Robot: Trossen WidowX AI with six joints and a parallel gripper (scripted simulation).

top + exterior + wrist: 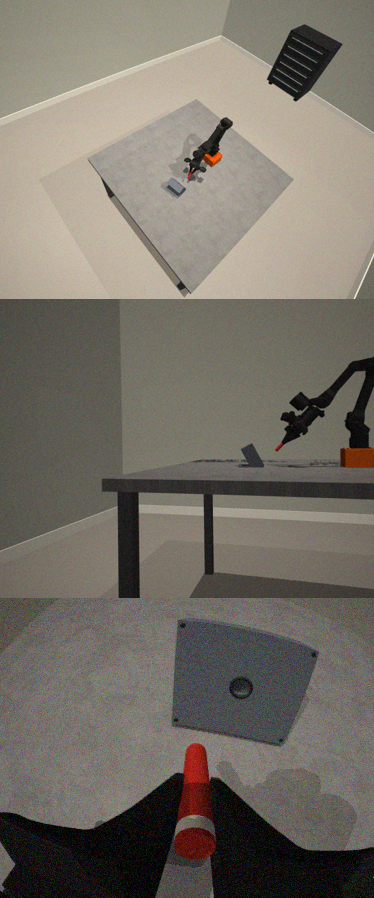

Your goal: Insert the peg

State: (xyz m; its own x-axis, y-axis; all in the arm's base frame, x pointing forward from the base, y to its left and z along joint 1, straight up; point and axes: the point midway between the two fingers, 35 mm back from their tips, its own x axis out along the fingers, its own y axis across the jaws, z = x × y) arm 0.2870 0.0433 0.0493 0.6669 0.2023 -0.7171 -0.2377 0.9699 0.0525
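My gripper tip is 13 cm short of the grey-blue sloped panel and 6 cm above it. Round my gripper tip: round red peg 1 cm behind, 1 cm above.
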